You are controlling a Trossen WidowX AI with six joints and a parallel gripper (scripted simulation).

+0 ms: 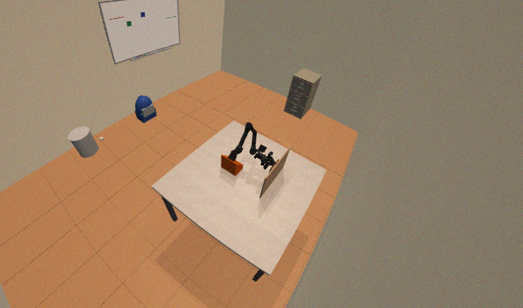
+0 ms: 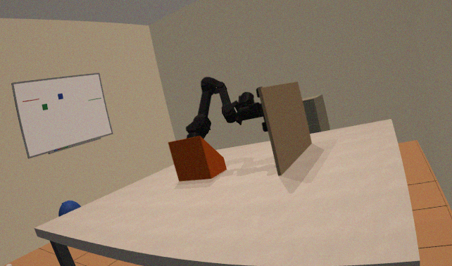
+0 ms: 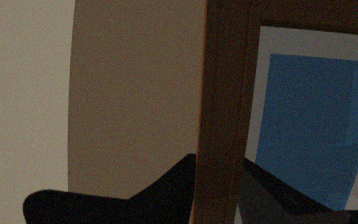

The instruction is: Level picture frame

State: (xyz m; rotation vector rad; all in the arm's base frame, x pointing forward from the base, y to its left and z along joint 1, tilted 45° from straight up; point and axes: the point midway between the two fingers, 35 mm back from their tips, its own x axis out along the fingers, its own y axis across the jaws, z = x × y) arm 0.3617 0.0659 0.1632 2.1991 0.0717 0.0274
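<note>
Now: gripper tip 10 mm to the left of the picture frame and 50 mm above it. The rest, counted from my gripper tip: wall panel 20 mm ahead, 20 mm to the right, 70 mm below.
</note>
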